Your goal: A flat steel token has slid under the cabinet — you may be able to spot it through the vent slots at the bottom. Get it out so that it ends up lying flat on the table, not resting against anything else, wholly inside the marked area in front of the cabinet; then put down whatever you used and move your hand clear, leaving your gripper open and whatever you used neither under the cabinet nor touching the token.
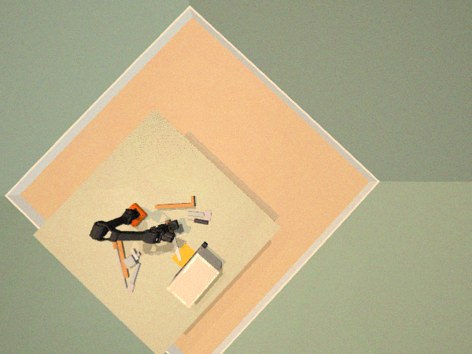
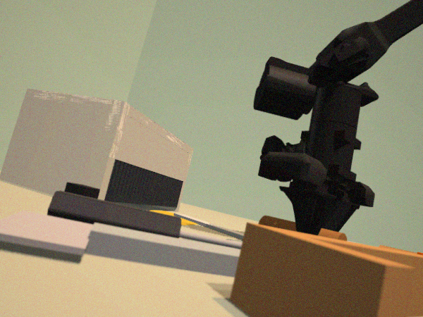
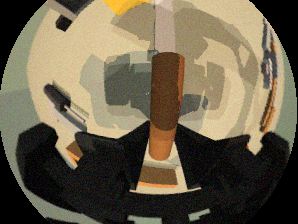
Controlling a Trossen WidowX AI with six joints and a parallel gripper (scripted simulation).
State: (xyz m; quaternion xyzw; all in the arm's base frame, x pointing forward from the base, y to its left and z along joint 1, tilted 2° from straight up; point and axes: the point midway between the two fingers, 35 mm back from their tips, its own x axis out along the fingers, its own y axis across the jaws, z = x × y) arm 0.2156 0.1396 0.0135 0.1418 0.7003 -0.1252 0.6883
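The orange stick lies 420 mm to the right of my gripper tip and 20 mm behind it. From my gripper tip the other things lie so: token (350 mm ahead, 80 mm to the right, 10 mm below); then dark screwdriver (170 mm to the left, 90 mm ahead).
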